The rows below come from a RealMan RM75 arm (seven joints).
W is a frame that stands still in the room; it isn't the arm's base.
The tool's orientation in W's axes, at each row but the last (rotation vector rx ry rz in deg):
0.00 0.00 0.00
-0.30 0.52 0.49
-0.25 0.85 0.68
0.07 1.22 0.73
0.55 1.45 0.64
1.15 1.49 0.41
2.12 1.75 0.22
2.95 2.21 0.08
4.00 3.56 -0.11
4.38 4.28 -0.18
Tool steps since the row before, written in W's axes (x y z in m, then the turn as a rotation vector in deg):
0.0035 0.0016 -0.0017 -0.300 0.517 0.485
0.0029 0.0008 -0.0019 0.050 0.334 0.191
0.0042 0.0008 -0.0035 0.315 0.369 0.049
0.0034 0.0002 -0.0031 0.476 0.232 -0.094
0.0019 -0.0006 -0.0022 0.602 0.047 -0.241
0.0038 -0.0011 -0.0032 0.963 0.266 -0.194
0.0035 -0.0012 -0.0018 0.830 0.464 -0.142
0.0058 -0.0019 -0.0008 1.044 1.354 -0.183
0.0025 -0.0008 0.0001 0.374 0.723 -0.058
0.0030 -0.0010 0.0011 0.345 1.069 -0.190
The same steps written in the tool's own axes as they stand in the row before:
0.0035 0.0016 -0.0017 -0.300 0.517 0.485
0.0029 0.0008 -0.0019 0.051 0.333 0.193
0.0043 0.0008 -0.0034 0.319 0.365 0.055
0.0035 0.0002 -0.0030 0.481 0.226 -0.084
0.0019 -0.0006 -0.0021 0.608 0.038 -0.226
0.0039 -0.0012 -0.0031 0.970 0.255 -0.174
0.0035 -0.0013 -0.0016 0.836 0.456 -0.134
0.0058 -0.0019 -0.0005 1.054 1.342 -0.212
0.0025 -0.0008 0.0003 0.377 0.719 -0.085
0.0029 -0.0009 0.0014 0.358 1.053 -0.245

